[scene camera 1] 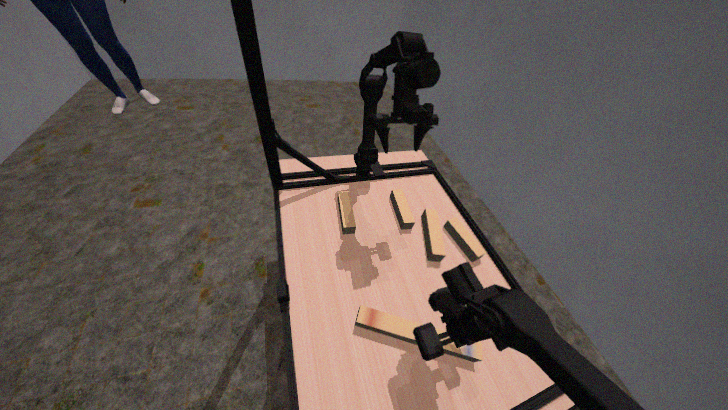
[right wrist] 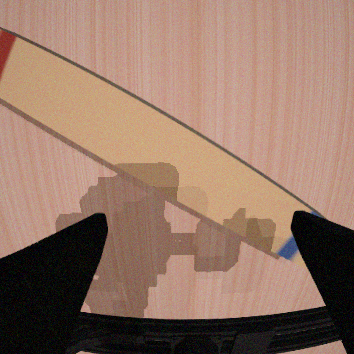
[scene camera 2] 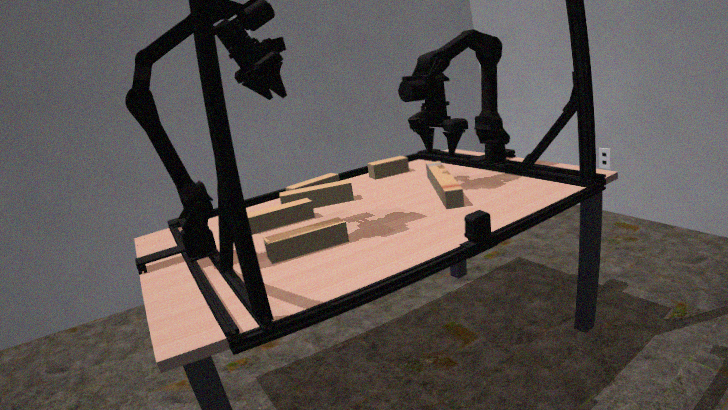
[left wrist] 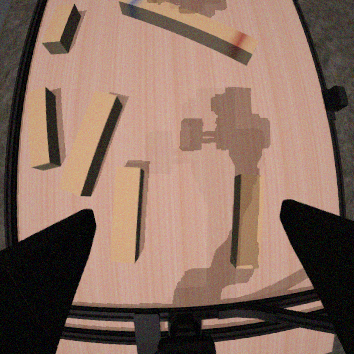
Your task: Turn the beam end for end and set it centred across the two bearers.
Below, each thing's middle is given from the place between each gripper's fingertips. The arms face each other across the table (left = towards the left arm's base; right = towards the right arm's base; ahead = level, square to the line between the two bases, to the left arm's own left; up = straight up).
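Labels:
My left hand: 410 mm left of the beam (scene camera 1: pixel 367 318), 40 mm past it, 290 mm above it.
My right hand: 3 cm to the right of the beam, 3 cm beyond it, 7 cm higher than it.

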